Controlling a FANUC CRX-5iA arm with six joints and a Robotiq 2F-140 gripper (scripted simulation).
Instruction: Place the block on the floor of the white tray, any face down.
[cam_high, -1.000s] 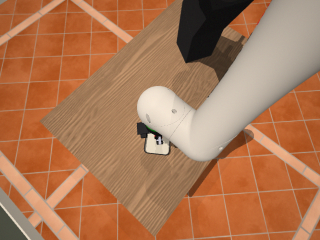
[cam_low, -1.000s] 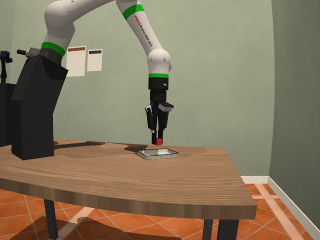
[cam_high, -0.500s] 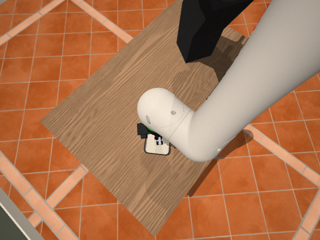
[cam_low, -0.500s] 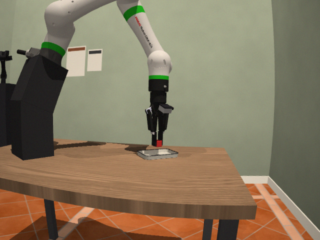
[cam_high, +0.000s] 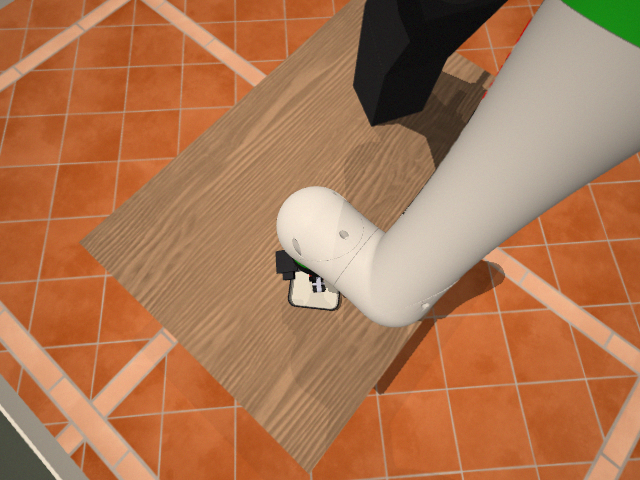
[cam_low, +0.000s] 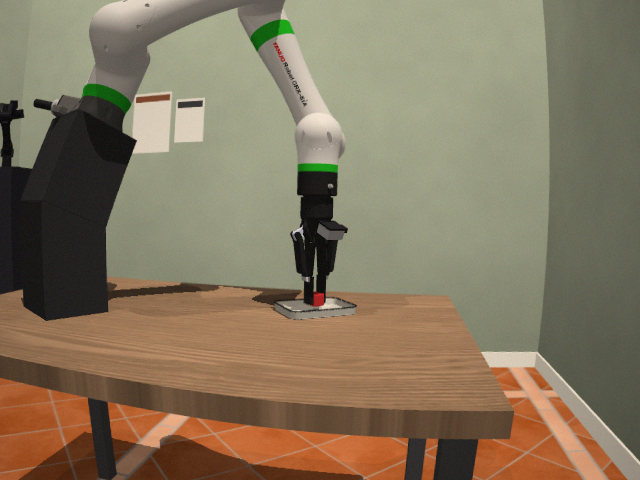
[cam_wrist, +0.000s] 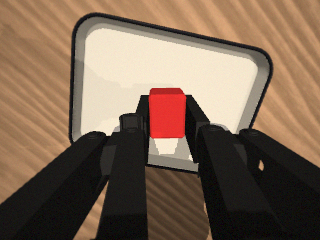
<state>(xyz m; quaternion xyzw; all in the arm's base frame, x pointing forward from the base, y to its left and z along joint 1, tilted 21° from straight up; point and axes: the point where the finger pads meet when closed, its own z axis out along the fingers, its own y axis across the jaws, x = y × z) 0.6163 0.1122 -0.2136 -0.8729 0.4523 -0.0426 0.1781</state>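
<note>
The white tray lies 4 cm below my hand. Also, from my hand: red block 2 cm below.
</note>
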